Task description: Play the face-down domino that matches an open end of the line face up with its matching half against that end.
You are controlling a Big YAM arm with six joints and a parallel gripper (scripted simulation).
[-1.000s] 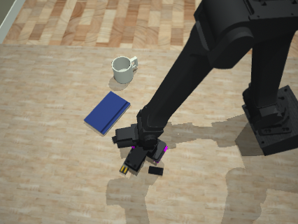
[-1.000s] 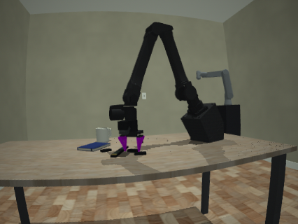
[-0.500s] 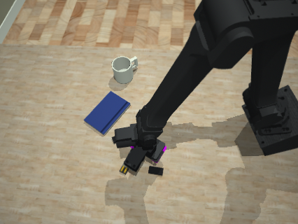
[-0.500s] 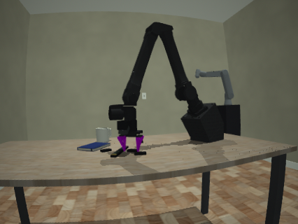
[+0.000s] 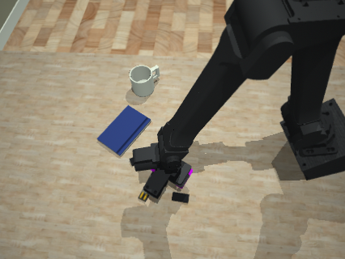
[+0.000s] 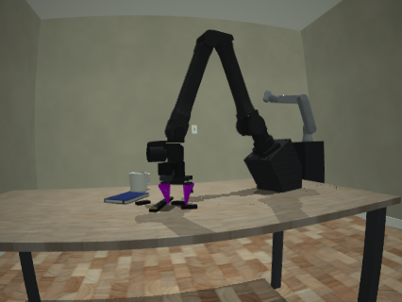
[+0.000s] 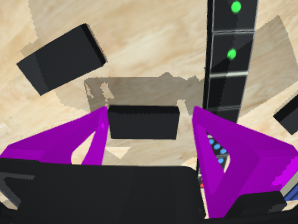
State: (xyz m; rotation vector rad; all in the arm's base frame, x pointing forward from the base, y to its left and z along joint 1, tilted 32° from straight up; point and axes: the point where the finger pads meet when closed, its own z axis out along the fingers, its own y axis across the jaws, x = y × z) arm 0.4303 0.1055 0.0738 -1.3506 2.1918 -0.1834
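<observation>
Right now the black domino is 1 cm below my hand and 1 cm behind it. The rest, counted from my hand: white mug 34 cm to the right, 16 cm ahead, 3 cm above; then blue book 19 cm ahead, 15 cm to the right.
</observation>
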